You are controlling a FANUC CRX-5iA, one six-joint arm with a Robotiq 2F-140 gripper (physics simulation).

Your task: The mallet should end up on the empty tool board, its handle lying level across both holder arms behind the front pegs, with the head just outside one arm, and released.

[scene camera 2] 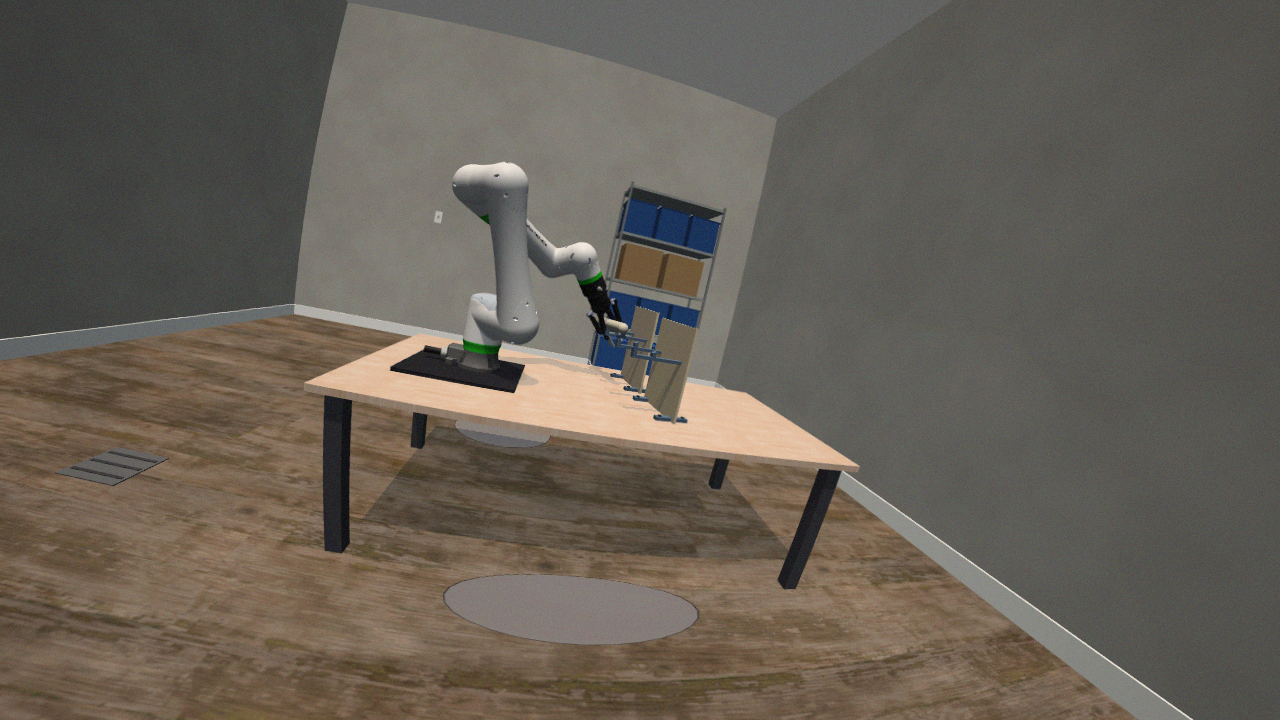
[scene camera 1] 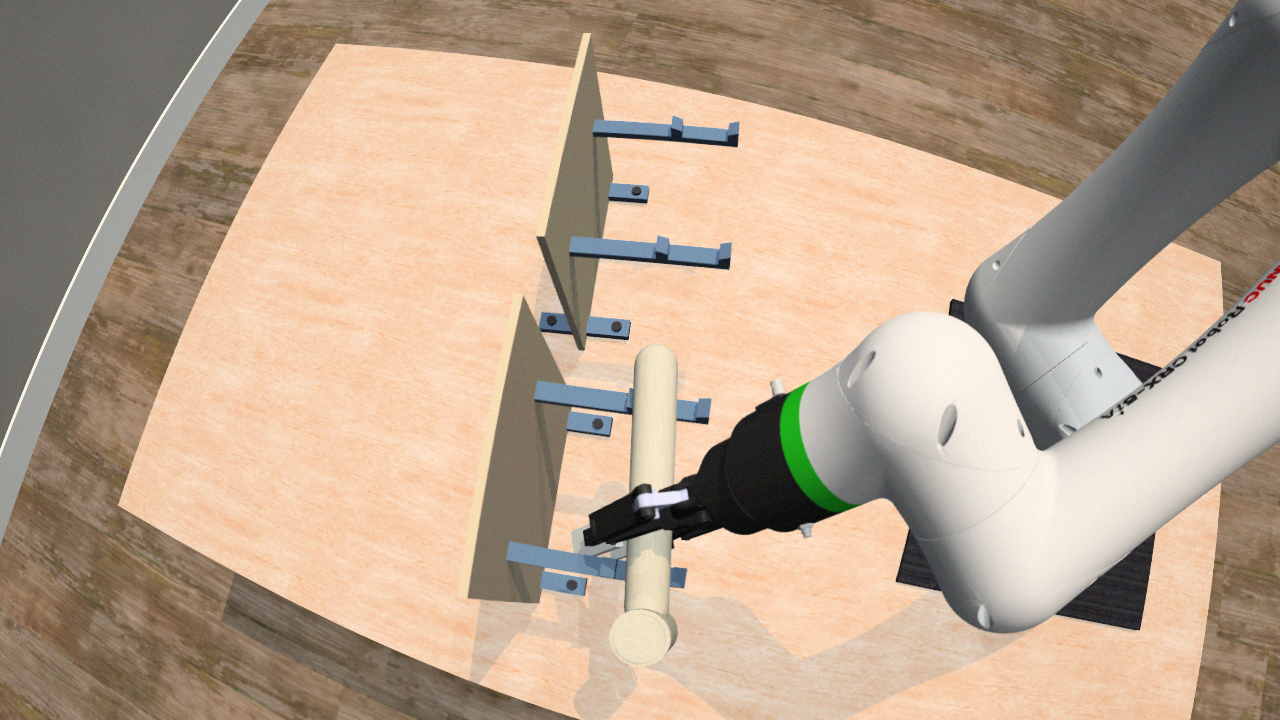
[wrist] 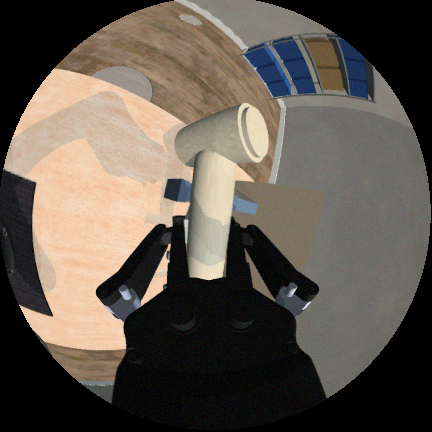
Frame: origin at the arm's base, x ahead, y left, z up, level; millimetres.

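Seen in the pictures: gripper, between the fingertips: [scene camera 1: 594,546]; arm's base, origin of its link: [scene camera 2: 478,366].
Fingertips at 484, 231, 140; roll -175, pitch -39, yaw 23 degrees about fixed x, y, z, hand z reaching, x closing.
Pixels of each thing's top centre, then the offset from my fingertips to it, as dx, dy, dz. "spot": a spot on its surface instead. Level surfaces: height alone.
- cream mallet, centre of its top: [scene camera 1: 649,498] [wrist: 234,277] [scene camera 2: 612,315] -45, -47, +110
- mallet head, a spot on its surface: [wrist: 215,135] spot: -93, +51, +87
- wooden table, height of its surface: dz -149
The cream mallet [scene camera 1: 654,429] [scene camera 2: 615,325] [wrist: 214,200] has its handle across both blue holder arms of the lower tool board [scene camera 1: 514,465] [wrist: 287,215] in scene camera 1, seen between the rear and front pegs. Whether it touches the arms cannot be told. The upper arm [scene camera 1: 581,396] is near the handle's end. The mallet head [scene camera 1: 640,637] [wrist: 215,135] is just outside the lower arm [scene camera 1: 546,557]; one end face points toward scene camera 1. My gripper [scene camera 1: 601,539] [wrist: 205,210] is shut on the handle near that arm. Its fingertips are partly hidden.
A second tool board [scene camera 1: 577,197] [scene camera 2: 675,367] with two blue arms and no tool stands beside the first. Screwed blue feet [scene camera 1: 586,326] hold it on the wooden table [scene camera 1: 313,268] [scene camera 2: 554,411]. A shelf rack [scene camera 2: 723,232] stands against the wall behind.
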